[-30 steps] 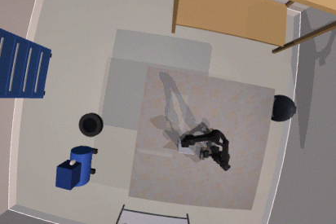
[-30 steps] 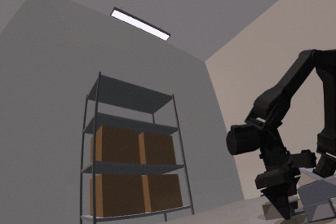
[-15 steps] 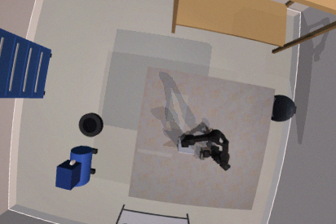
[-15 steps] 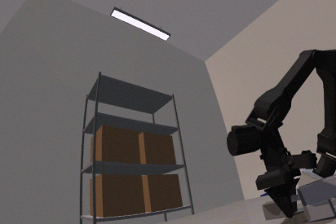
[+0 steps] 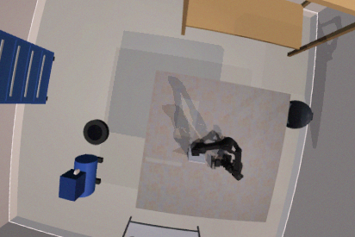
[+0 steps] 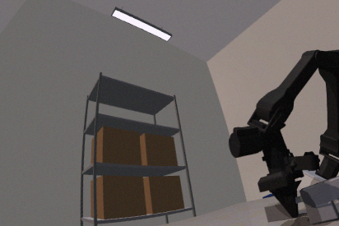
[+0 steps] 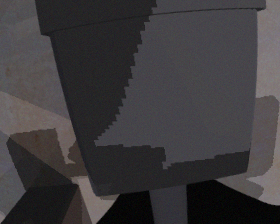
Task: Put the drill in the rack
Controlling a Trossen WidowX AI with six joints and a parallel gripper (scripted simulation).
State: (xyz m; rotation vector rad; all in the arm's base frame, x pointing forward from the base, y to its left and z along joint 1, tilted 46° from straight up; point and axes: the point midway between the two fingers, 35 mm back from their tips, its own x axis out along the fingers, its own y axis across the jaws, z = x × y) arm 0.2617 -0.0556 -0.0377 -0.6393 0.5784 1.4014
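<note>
My gripper tip is now 60 mm to the right of the drill and 40 mm below it. From my gripper tip the other things lie so: dark grey block: 110 mm to the left, 30 mm above; blue-grey key: 150 mm to the left, 40 mm above; rack: 80 mm behind, 50 mm to the right.
</note>
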